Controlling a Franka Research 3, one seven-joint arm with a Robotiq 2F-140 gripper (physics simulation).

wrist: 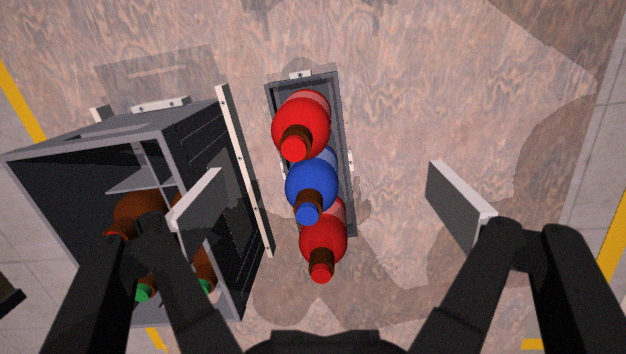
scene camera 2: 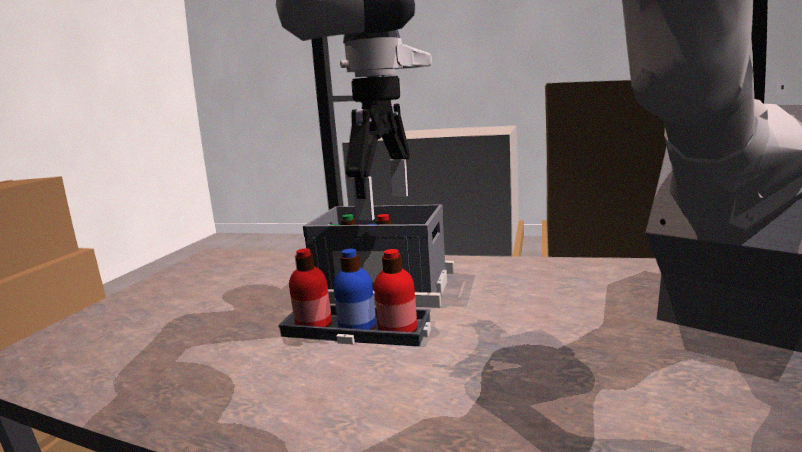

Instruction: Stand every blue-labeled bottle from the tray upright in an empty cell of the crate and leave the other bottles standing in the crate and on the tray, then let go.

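A blue-labeled bottle (scene camera 2: 354,286) (wrist: 311,185) stands upright in the tray (scene camera 2: 387,336) (wrist: 340,110), between a red bottle (scene camera 2: 308,286) (wrist: 323,240) and another red bottle (scene camera 2: 394,289) (wrist: 301,122). The crate (scene camera 2: 412,247) (wrist: 192,145) stands beside the tray. Inside it are brown bottles, with a red cap (scene camera 2: 383,217) (wrist: 115,233) and a green cap (scene camera 2: 347,217) (wrist: 143,292) showing; the left finger hides part of the cells. No bottle shows at the crate's upper end in the wrist view. My gripper (scene camera 2: 384,189) (wrist: 324,182) is open and empty, above the bottles and crate.
Pale strips edge the crate, one long strip (wrist: 240,160) lying between it and the tray. The crate's walls rise close beside the tray. Cardboard boxes (scene camera 2: 44,286) stand at the far left, and a grey box (scene camera 2: 466,196) stands behind the table.
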